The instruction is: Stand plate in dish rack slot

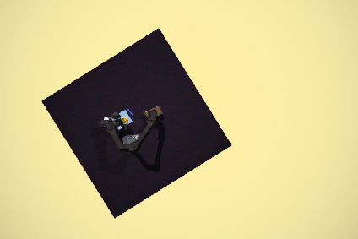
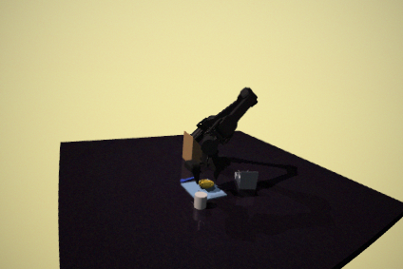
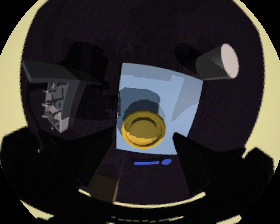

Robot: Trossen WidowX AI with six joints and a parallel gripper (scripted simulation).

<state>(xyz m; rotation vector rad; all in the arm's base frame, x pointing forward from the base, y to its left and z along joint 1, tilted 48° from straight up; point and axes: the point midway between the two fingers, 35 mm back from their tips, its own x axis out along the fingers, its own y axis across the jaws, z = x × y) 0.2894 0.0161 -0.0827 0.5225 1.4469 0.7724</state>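
Now: gripper tip 1 cm above the yellow plate. From my gripper tip the other things lie so: light blue mat 2 cm to the right, 2 cm below, 2 cm ahead; blue stick 8 cm behind, 5 cm to the right, 2 cm below; white cup 13 cm ahead, 8 cm to the right.
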